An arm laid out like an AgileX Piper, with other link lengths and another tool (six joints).
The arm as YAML. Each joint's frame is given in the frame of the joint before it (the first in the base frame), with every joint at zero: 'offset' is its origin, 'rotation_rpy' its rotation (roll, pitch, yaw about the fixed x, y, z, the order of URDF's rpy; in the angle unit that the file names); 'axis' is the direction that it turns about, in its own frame. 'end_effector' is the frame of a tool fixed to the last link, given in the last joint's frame.
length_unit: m
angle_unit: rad
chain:
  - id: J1
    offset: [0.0, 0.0, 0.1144]
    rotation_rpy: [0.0, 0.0, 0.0]
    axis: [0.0, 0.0, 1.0]
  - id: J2
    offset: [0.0, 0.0, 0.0]
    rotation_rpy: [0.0, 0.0, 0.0]
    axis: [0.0, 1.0, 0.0]
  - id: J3
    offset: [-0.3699, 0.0, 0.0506]
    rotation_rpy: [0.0, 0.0, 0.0]
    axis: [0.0, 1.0, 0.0]
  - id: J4
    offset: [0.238, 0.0, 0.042]
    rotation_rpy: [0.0, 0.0, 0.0]
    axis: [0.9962, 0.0, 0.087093]
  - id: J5
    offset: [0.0, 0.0, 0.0]
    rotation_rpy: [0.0, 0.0, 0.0]
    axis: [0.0, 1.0, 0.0]
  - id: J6
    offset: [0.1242, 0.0, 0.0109]
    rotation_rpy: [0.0, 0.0, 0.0]
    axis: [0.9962, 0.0, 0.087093]
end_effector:
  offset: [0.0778, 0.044, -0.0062]
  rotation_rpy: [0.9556, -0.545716, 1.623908]
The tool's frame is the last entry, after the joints.
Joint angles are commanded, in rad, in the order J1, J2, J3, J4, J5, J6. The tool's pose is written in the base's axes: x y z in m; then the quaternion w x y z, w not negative. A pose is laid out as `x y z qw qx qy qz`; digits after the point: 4 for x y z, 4 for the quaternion.
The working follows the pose.
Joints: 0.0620 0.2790 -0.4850 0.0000 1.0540 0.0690
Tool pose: 0.0192 0.0461 0.2085 0.3682 0.7337 0.3421 0.4573
Where each joint sits with the arm in this pose, in the base's axes (m; each line is computed from the numbers above, not from the rounded line before):
J1: 0.0000 0.0000 0.1144
J2: 0.0000 0.0000 0.1144
J3: -0.3410 -0.0212 0.2649
J4: -0.1171 -0.0073 0.3547
J5: -0.1171 -0.0073 0.3547
J6: -0.0269 -0.0017 0.2688
the tool: 0.0192 0.0461 0.2085

